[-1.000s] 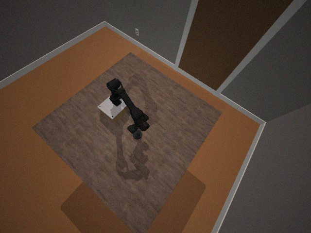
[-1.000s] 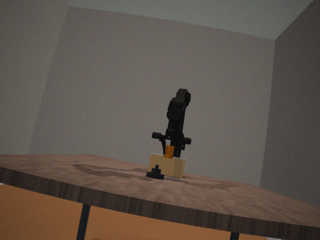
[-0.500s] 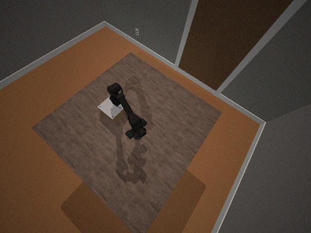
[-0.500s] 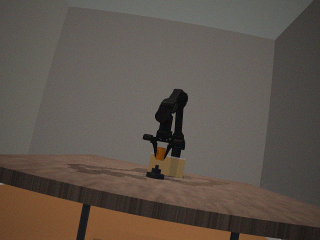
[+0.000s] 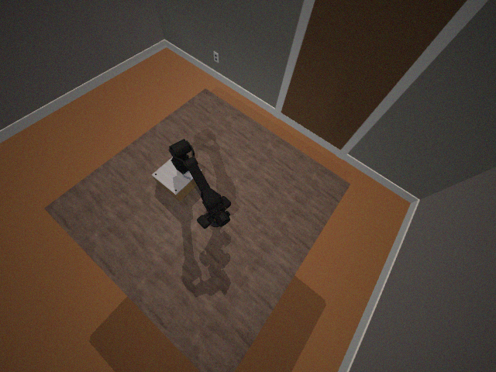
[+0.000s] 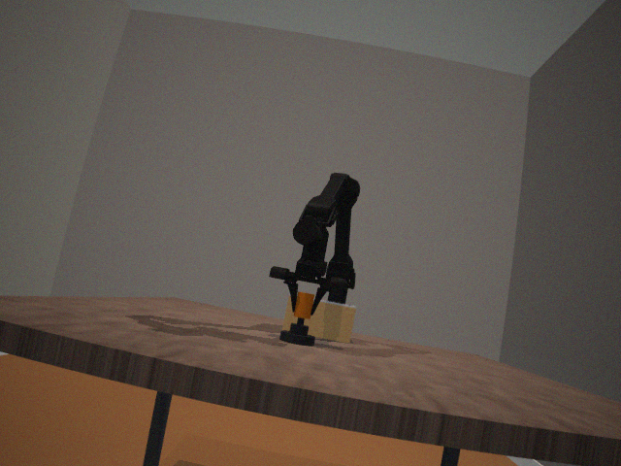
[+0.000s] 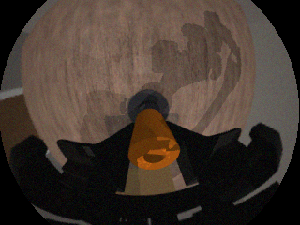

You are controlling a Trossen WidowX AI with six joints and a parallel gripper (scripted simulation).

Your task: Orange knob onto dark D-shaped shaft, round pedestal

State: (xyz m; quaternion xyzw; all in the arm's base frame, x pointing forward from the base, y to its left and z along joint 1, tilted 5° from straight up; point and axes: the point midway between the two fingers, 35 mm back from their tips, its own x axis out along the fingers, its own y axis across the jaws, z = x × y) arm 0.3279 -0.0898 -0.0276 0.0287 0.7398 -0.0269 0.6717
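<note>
My gripper tip is now 2 cm below the orange knob. Also, from my gripper tip: pedestal 4 cm below.
</note>
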